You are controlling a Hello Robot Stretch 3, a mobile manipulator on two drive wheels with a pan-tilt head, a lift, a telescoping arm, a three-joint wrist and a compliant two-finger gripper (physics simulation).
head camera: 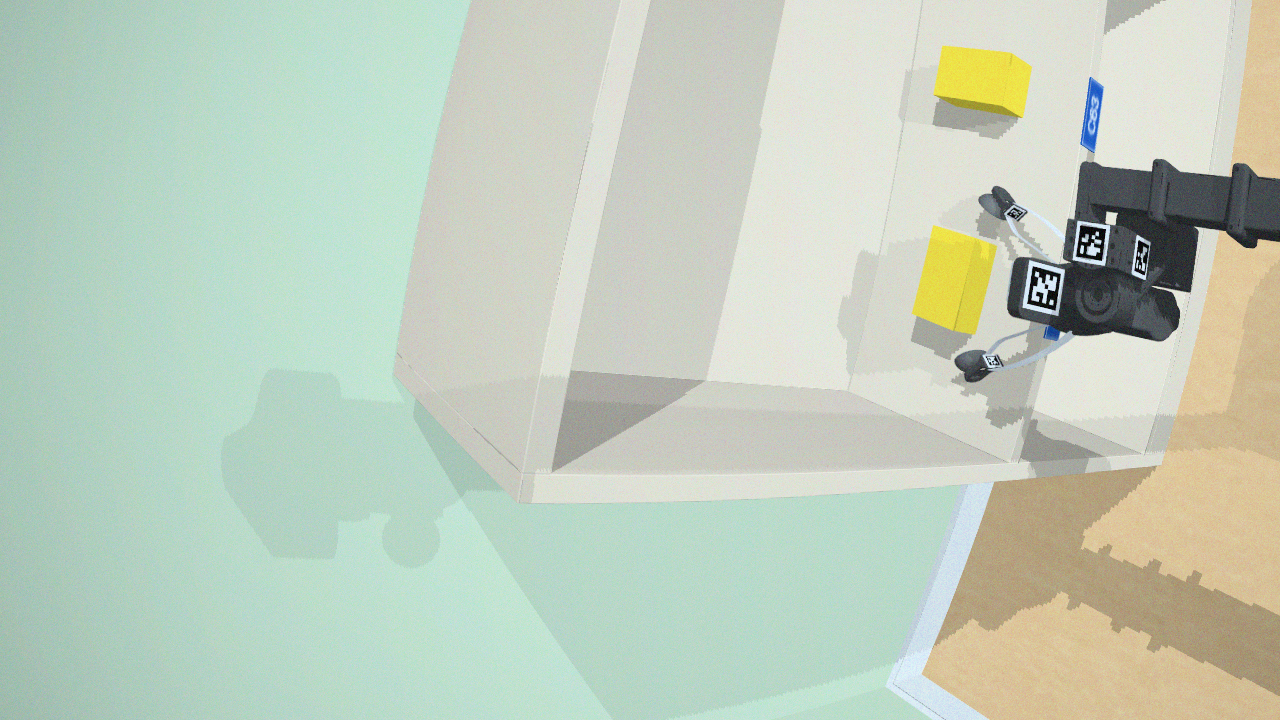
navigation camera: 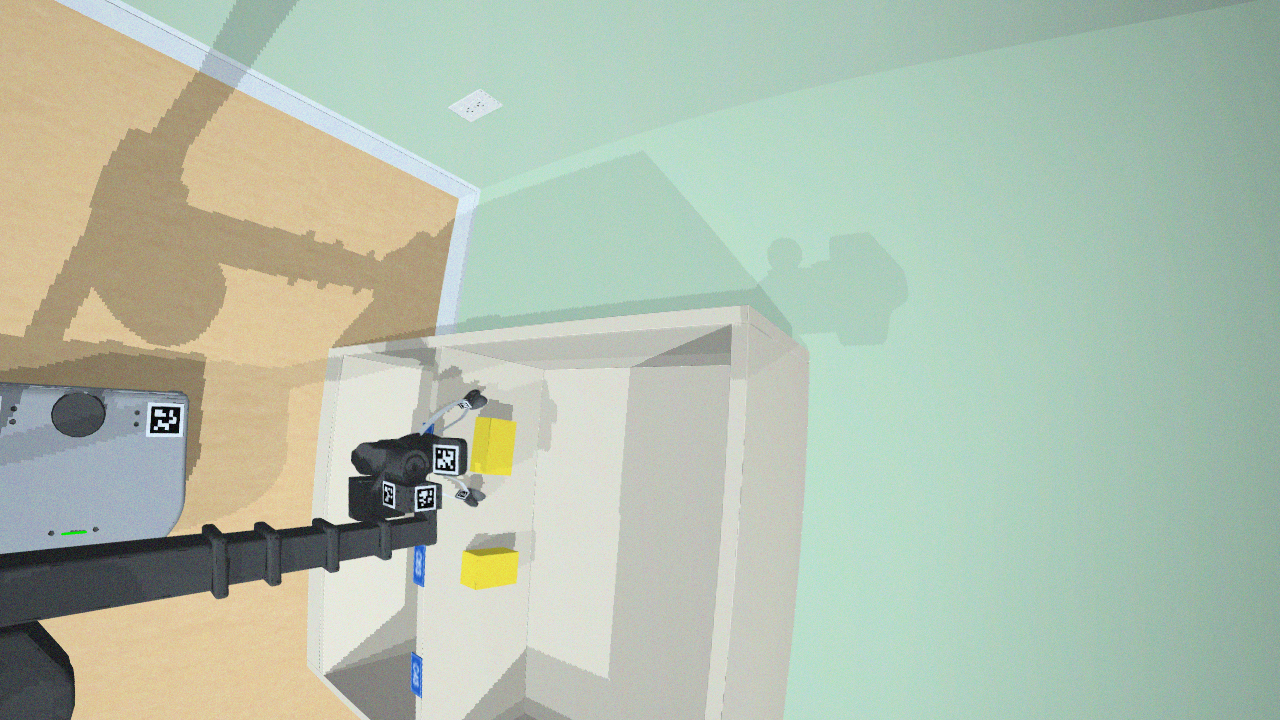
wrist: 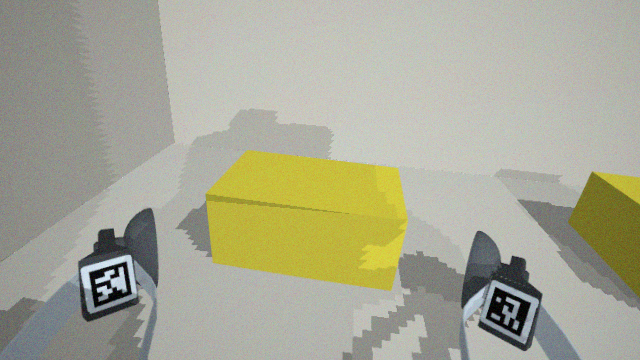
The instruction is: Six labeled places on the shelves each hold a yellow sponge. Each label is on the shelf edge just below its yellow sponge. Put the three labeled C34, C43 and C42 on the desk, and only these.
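Where they show: gripper, fingertip midpoint: (head camera: pixel 975 281) (navigation camera: pixel 480 448); robot's base, origin of the base link: (navigation camera: pixel 79 412).
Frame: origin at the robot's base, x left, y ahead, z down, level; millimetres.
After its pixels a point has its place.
The C34 yellow sponge (head camera: pixel 948 277) @(x -604, y -18, z -561 mm) (navigation camera: pixel 494 445) @(x -594, y -14, z -561 mm) (wrist: pixel 305 220) lies on the shelf near a side wall, its long side facing the gripper. A small part of its blue label (head camera: pixel 1051 334) @(x -492, y 16, z -503 mm) (navigation camera: pixel 428 429) @(x -491, y 11, z -504 mm) shows; the gripper hides the rest. My gripper (head camera: pixel 983 284) @(x -588, y -21, z -531 mm) (navigation camera: pixel 475 447) @(x -588, y -21, z -531 mm) (wrist: pixel 313 248) @(x -588, y -21, z -531 mm) is open over the shelf. In the wrist view its fingertips are left and right of the sponge's near face, apart from it. A second yellow sponge (head camera: pixel 981 78) @(x -590, y -241, z -561 mm) (navigation camera: pixel 489 567) @(x -584, y -236, z -561 mm) (wrist: pixel 612 220) lies beside it, behind the label C63 (head camera: pixel 1092 114) @(x -474, y -223, z -502 mm) (navigation camera: pixel 418 565) @(x -474, y -226, z -500 mm). The desk does not show.
The pale shelf unit (head camera: pixel 760 485) @(x -504, y 165, z -870 mm) (navigation camera: pixel 590 327) @(x -504, y 164, z -845 mm) has its side wall near the gripper's left finger. Another blue label (navigation camera: pixel 416 674) @(x -460, y -428, z -502 mm), too small to read surely, is farther along the shelf edge. The dark arm (head camera: pixel 1199 198) @(x -260, y -103, z -713 mm) (navigation camera: pixel 179 564) @(x -79, y -97, z -719 mm) reaches in from the open side. Green walls stand around.
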